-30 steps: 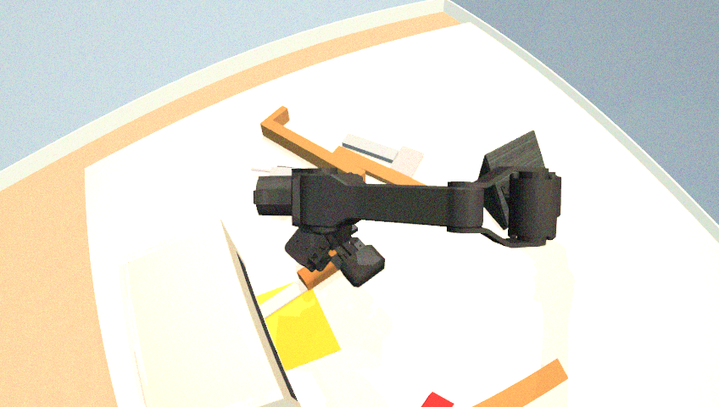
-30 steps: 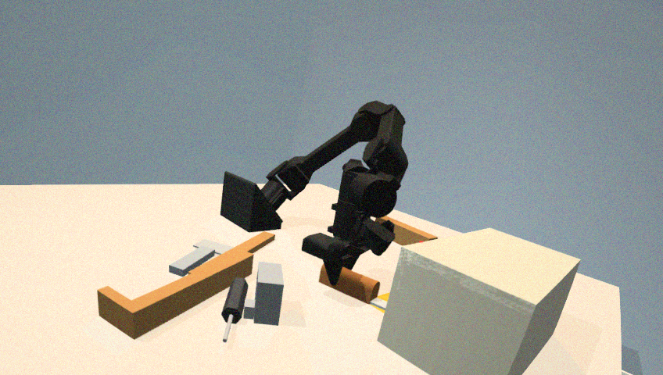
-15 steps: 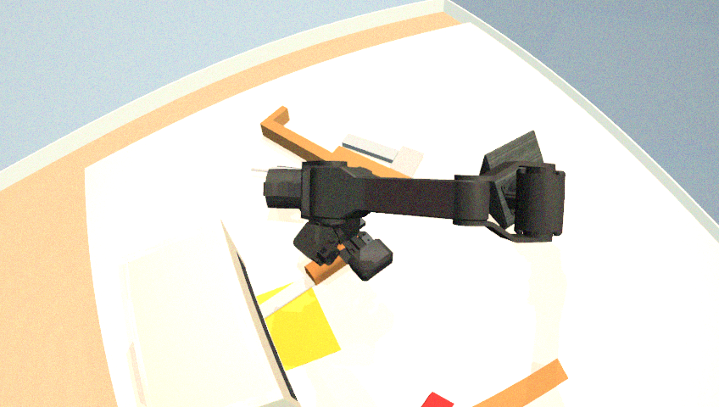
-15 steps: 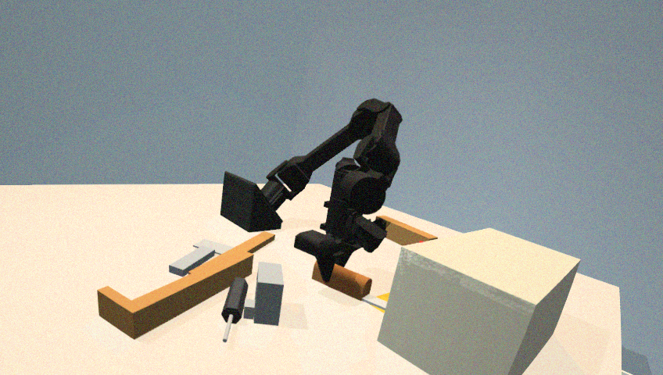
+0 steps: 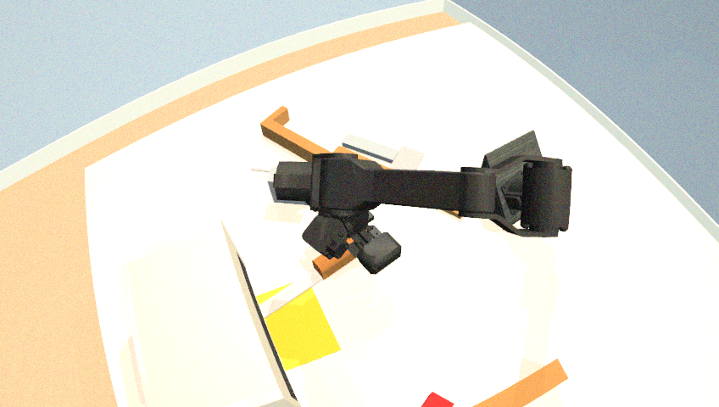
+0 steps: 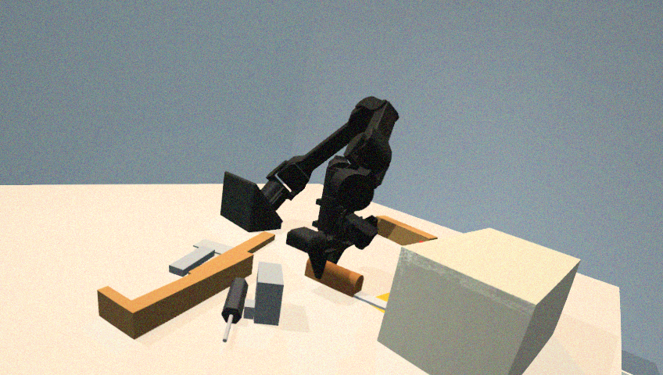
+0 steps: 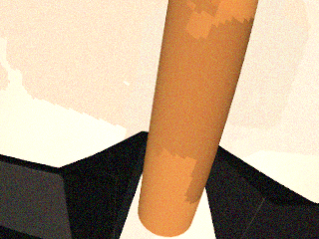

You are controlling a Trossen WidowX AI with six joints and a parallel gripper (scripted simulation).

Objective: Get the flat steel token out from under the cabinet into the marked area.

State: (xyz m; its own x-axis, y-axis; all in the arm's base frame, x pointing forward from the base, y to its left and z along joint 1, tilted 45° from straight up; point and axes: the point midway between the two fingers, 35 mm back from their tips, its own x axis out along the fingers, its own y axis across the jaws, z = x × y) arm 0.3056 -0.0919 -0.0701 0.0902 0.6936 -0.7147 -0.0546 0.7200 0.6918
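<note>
My gripper tip is 160 mm past the long orange bar and 80 mm to the left of it. The rest, counted from my gripper tip: dark-handled pin tool 20 mm ahead, 230 mm to the right; small grey cube 20 mm ahead, 200 mm to the right; grey block 30 mm ahead, 170 mm to the right, 30 mm above.
</note>
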